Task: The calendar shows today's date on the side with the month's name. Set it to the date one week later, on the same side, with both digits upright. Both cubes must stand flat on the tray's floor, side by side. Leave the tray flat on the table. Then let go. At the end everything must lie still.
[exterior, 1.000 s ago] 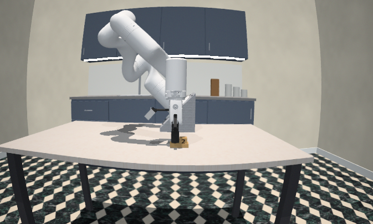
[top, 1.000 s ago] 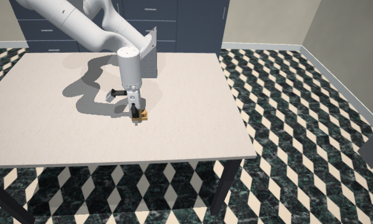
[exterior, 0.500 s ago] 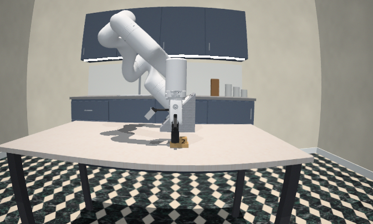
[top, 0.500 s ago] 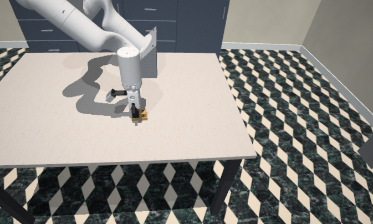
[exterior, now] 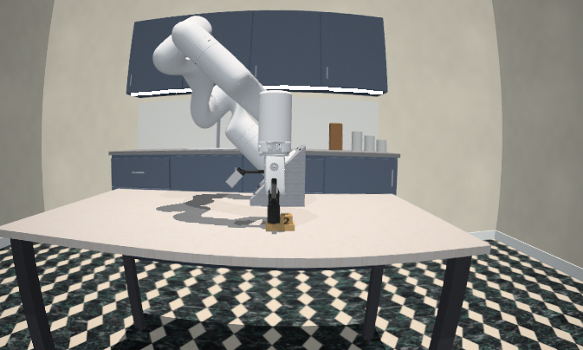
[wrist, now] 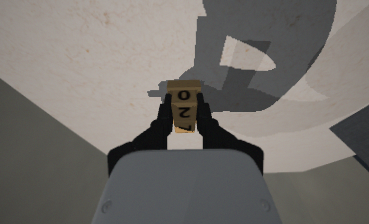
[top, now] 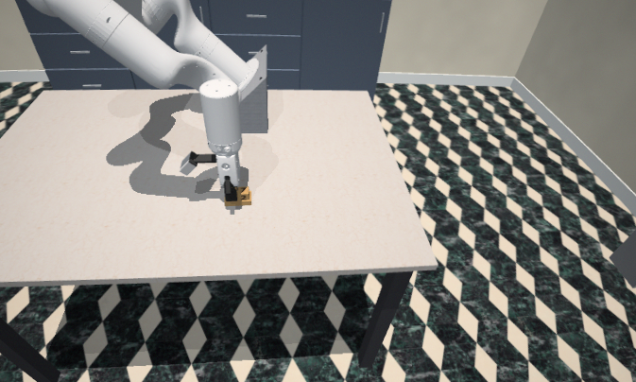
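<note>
The wooden tray is 3 cm below my hand and 2 cm to the left of it.
</note>
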